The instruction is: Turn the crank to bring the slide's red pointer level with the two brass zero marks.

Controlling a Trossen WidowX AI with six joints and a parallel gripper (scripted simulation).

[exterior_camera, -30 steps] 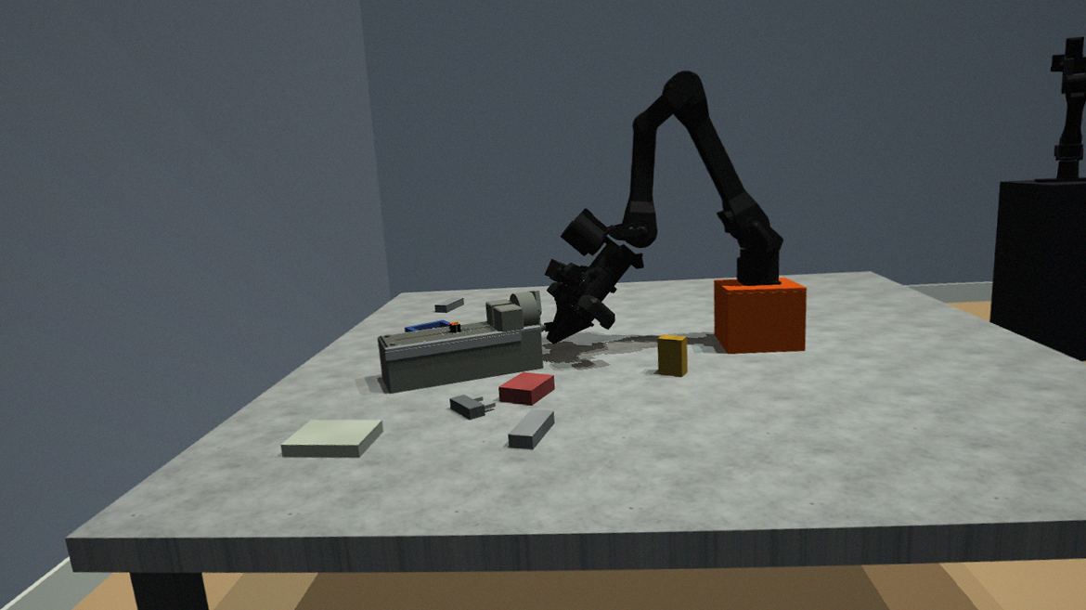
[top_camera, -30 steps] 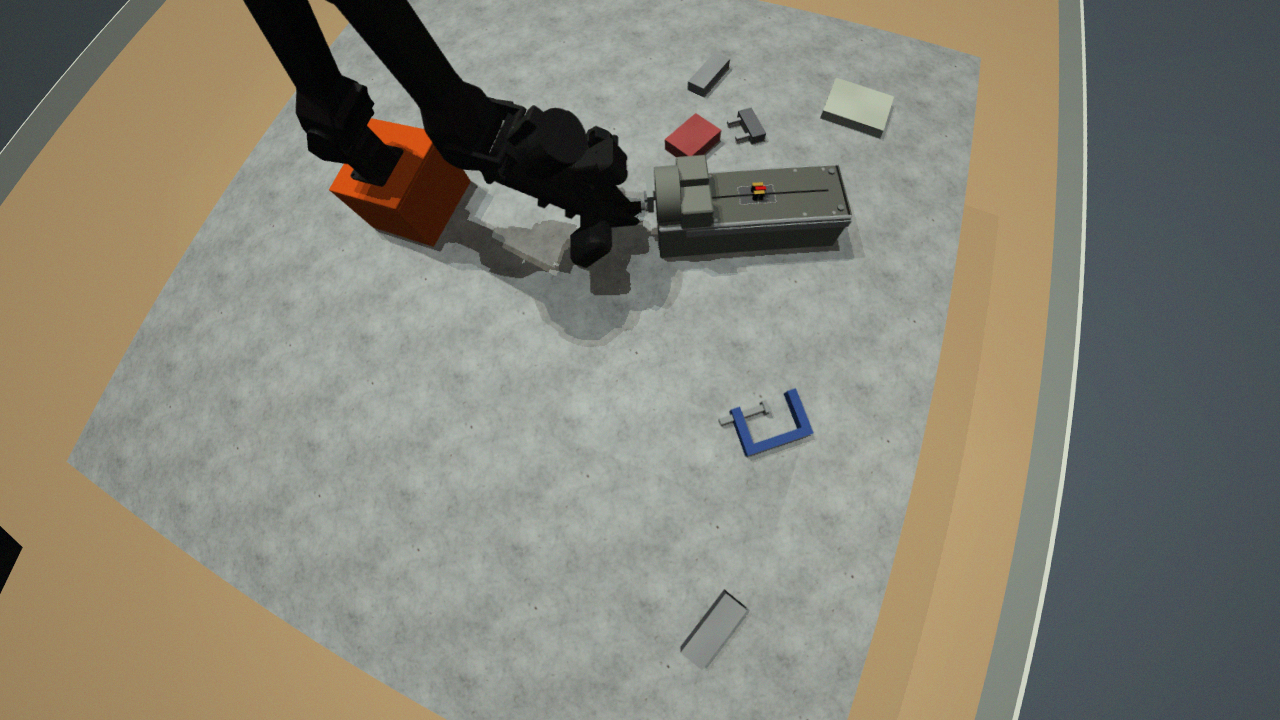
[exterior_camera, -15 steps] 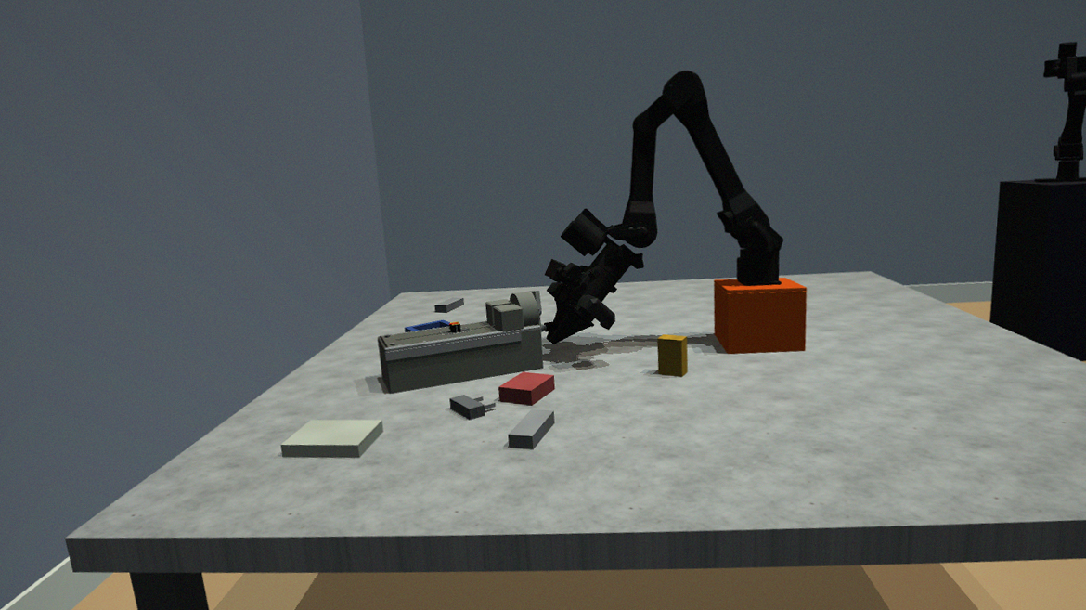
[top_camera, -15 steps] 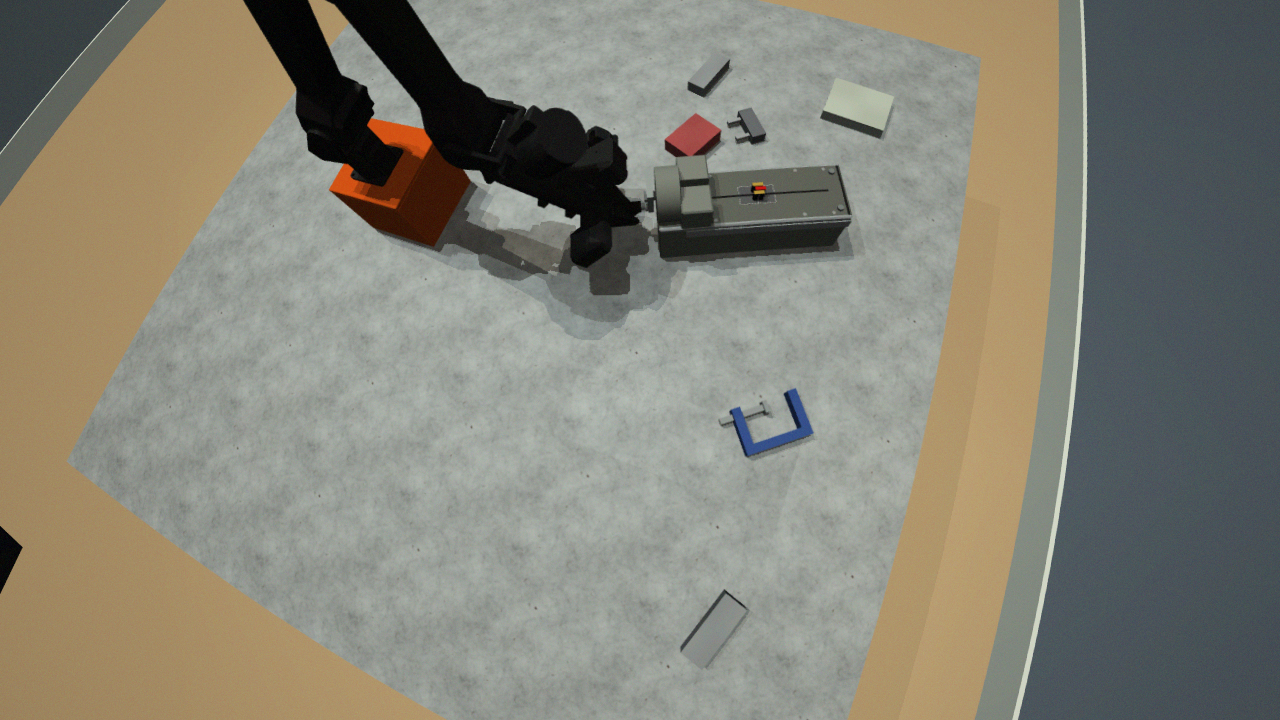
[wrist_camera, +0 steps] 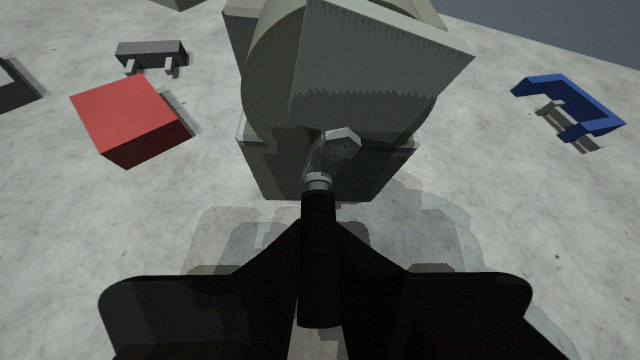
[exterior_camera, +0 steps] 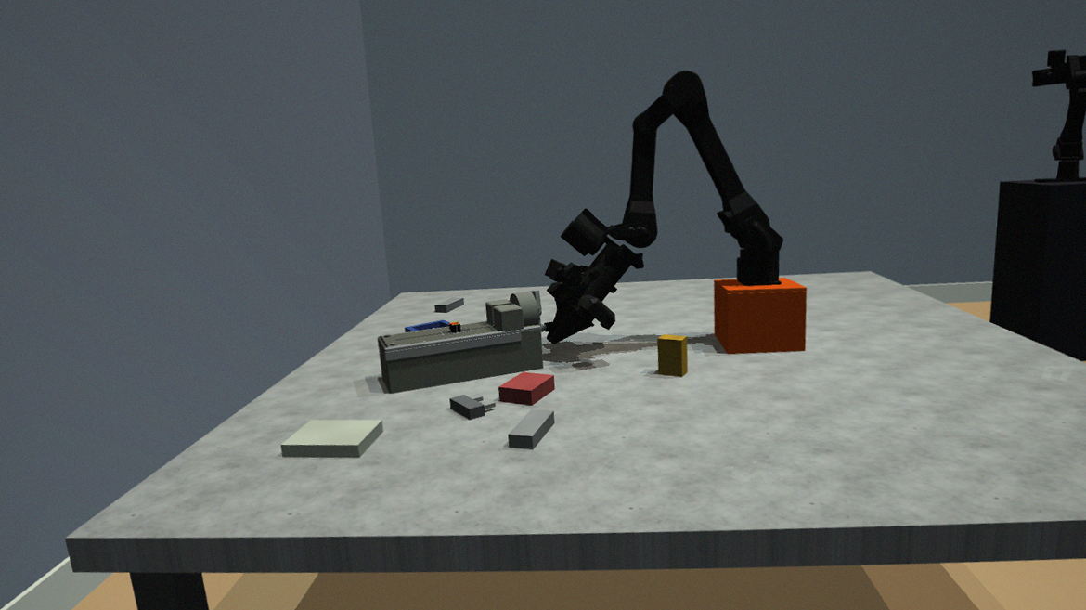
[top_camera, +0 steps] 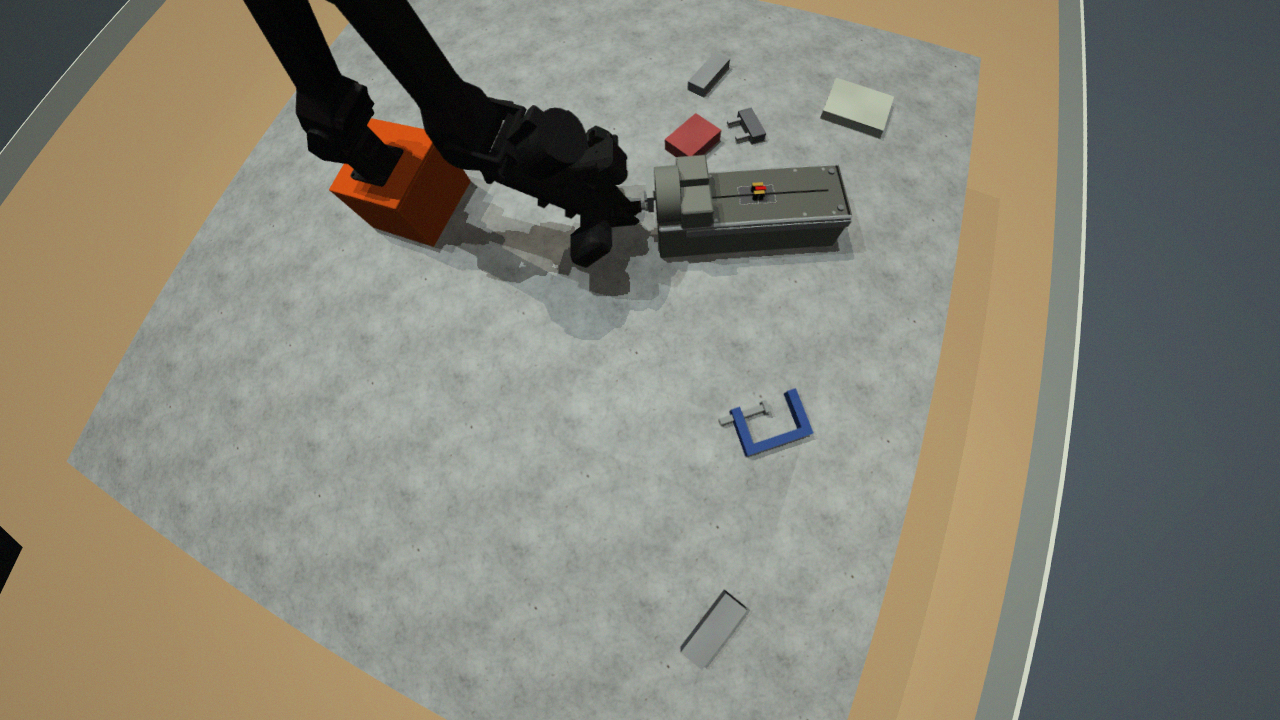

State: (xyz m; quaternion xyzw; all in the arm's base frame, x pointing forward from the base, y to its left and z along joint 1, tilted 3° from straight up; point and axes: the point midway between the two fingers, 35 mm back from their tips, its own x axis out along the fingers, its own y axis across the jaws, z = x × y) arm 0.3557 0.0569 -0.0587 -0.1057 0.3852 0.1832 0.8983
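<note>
My gripper tip is 30 mm below the black crank handle, 20 mm past it and 10 mm to the left of it. From my gripper tip the other things lie so: red pointer: 160 mm ahead, 60 mm to the left, 50 mm above; then yellow block: 200 mm behind, 100 mm to the left; then red block: 180 mm to the left, 20 mm below, 20 mm ahead.
</note>
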